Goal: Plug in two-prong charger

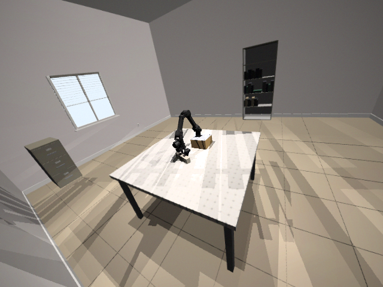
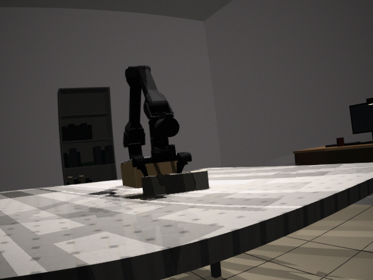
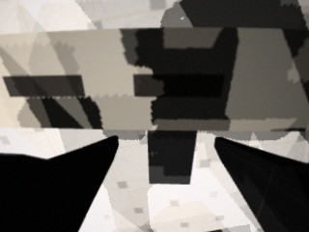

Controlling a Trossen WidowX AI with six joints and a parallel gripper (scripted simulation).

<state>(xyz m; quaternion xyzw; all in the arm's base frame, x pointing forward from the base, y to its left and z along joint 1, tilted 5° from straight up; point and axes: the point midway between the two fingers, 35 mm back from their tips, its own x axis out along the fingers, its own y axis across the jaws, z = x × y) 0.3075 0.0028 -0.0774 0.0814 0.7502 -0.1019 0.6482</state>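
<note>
Now: gripper tip 20 mm short of the dark charger, 10 mm to the left of it and 10 mm below it.
</note>
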